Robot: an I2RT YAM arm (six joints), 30 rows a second.
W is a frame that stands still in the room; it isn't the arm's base.
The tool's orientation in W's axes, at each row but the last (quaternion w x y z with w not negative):
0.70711, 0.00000, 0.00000, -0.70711
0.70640, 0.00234, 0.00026, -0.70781
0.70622, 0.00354, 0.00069, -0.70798
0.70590, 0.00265, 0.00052, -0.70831
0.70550, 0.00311, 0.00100, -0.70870
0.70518, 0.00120, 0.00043, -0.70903
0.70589, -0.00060, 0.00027, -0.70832
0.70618, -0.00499, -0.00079, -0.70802
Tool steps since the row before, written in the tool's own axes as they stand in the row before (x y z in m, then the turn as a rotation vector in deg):
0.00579, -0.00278, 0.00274, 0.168, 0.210, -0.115
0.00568, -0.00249, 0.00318, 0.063, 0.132, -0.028
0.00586, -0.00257, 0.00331, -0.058, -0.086, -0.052
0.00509, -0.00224, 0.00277, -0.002, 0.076, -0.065
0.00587, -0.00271, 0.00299, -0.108, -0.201, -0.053
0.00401, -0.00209, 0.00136, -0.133, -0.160, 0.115
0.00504, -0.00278, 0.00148, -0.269, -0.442, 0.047
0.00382, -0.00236, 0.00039, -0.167, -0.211, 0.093
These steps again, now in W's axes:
-0.00278, -0.00579, 0.00274, 0.210, -0.168, -0.115
-0.00251, -0.00569, 0.00315, 0.132, -0.063, -0.028
-0.00260, -0.00587, 0.00326, -0.086, 0.059, -0.052
-0.00227, -0.00509, 0.00274, 0.076, 0.002, -0.065
-0.00275, -0.00587, 0.00295, -0.200, 0.109, -0.053
-0.00211, -0.00400, 0.00135, -0.159, 0.134, 0.115
-0.00280, -0.00503, 0.00149, -0.441, 0.271, 0.047
-0.00237, -0.00381, 0.00044, -0.210, 0.168, 0.093

